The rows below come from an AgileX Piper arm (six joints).
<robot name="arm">
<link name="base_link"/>
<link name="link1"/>
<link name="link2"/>
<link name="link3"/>
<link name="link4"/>
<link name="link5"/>
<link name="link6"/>
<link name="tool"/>
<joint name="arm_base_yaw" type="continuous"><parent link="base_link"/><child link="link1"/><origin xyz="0 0 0.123"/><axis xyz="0 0 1"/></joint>
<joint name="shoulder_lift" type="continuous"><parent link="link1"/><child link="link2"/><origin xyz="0 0 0"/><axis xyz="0 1 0"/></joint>
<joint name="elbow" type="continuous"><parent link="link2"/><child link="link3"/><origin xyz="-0.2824 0 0.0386"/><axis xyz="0 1 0"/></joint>
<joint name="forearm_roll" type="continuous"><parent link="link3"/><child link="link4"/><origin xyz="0.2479 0 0.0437"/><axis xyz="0.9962 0 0.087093"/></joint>
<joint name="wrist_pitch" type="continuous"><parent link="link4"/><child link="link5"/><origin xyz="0 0 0"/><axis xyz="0 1 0"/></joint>
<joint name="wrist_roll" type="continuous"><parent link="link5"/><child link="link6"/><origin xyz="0.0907 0 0.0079"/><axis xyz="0.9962 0 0.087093"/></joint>
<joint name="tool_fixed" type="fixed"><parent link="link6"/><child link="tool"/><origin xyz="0 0 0" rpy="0 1.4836 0"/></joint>
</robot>
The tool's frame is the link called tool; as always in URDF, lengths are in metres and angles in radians. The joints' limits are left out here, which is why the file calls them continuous.
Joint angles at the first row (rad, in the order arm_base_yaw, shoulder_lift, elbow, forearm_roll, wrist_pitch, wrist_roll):
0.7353, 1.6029, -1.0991, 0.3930, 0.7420, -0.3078
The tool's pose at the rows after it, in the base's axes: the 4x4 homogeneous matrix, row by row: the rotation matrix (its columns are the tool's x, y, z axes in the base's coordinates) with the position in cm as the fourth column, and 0 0 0 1 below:
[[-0.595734 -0.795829 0.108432 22.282], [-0.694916 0.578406 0.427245 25.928], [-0.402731 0.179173 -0.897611 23.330], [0 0 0 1]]
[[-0.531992 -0.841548 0.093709 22.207], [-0.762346 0.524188 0.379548 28.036], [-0.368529 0.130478 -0.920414 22.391], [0 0 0 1]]
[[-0.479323 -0.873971 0.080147 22.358], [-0.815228 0.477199 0.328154 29.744], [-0.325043 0.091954 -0.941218 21.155], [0 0 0 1]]
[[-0.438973 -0.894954 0.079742 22.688], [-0.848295 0.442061 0.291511 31.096], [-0.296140 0.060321 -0.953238 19.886], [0 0 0 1]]
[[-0.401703 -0.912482 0.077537 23.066], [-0.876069 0.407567 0.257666 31.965], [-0.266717 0.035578 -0.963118 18.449], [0 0 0 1]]
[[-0.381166 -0.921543 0.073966 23.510], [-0.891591 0.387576 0.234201 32.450], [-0.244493 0.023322 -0.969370 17.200], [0 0 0 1]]
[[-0.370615 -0.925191 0.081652 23.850], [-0.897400 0.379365 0.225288 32.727], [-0.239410 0.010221 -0.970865 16.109], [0 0 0 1]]
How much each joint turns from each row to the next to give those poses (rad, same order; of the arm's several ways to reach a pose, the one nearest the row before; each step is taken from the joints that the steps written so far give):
0.0672, 0.0778, -0.0651, -0.0713, 0.0228, 0.0160
0.0530, 0.0721, -0.0653, -0.0680, 0.0247, 0.0111
0.0355, 0.0734, -0.0599, -0.0550, 0.0276, 0.0021
0.0222, 0.0649, -0.0478, -0.0414, 0.0080, -0.0016
0.0109, 0.0565, -0.0308, -0.0300, 0.0011, -0.0160
0.0011, 0.0443, -0.0205, -0.0155, -0.0030, -0.0149
0.0000, 0.0307, -0.0041, -0.0135, -0.0245, -0.0046

